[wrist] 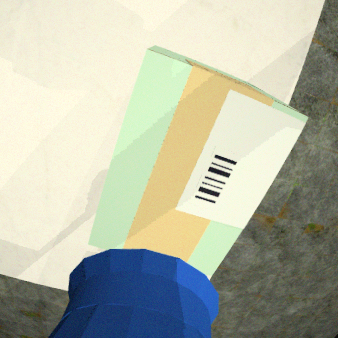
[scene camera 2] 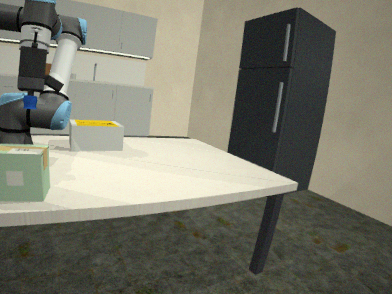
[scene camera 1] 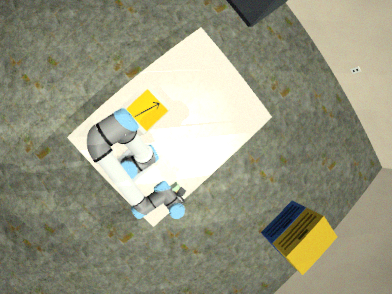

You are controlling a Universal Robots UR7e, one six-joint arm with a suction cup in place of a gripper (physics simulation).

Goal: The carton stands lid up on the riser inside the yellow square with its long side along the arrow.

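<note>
The carton [wrist: 188,161] is pale green with a tan tape strip and a white barcode label. It sits at the table's [scene camera 1: 212,87] [scene camera 2: 165,175] [wrist: 67,100] near edge, with the taped face turned toward the wrist camera. In the overhead view only a green sliver of the carton [scene camera 1: 175,186] shows beside the wrist. My blue suction cup [wrist: 141,292] [scene camera 1: 181,191] is close against the lower end of the taped face; I cannot tell whether it touches. It holds nothing. The grey riser [scene camera 2: 95,140] carries the yellow square [scene camera 1: 151,119] [scene camera 2: 95,123] with the black arrow [scene camera 1: 146,109]; its top is bare.
The arm [scene camera 1: 116,163] folds over the table's left end, its elbow beside the riser. A black fridge [scene camera 2: 282,96] [scene camera 1: 253,9] stands past the far end. A yellow and blue crate [scene camera 1: 303,236] sits on the floor. Cabinets [scene camera 2: 107,29] line the wall.
</note>
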